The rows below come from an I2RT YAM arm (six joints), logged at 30 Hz.
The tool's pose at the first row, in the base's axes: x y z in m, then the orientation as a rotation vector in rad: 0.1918 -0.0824 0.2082 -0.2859 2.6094 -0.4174
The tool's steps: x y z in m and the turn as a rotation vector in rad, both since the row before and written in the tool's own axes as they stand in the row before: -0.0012 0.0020 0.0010 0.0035 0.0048 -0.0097; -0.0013 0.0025 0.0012 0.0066 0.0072 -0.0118; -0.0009 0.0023 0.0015 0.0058 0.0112 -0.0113; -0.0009 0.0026 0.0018 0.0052 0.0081 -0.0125; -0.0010 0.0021 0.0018 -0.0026 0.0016 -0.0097; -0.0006 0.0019 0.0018 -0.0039 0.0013 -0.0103; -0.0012 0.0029 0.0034 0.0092 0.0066 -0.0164; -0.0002 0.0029 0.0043 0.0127 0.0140 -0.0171; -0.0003 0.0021 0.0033 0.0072 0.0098 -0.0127; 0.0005 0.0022 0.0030 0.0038 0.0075 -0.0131
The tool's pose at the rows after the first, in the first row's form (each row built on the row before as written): 0.1931 -0.0805 0.2072 -0.2968 2.6127 -0.4265; 0.1945 -0.0781 0.2059 -0.3092 2.6173 -0.4409; 0.1957 -0.0761 0.2042 -0.3206 2.6259 -0.4552; 0.1969 -0.0739 0.2021 -0.3343 2.6315 -0.4683; 0.1983 -0.0722 0.2002 -0.3478 2.6334 -0.4685; 0.1993 -0.0708 0.1982 -0.3626 2.6353 -0.4672; 0.2014 -0.0687 0.1947 -0.3807 2.6375 -0.4865; 0.2030 -0.0672 0.1900 -0.3976 2.6454 -0.5130; 0.2043 -0.0662 0.1865 -0.4110 2.6513 -0.5296; 0.2047 -0.0653 0.1829 -0.4263 2.6561 -0.5412
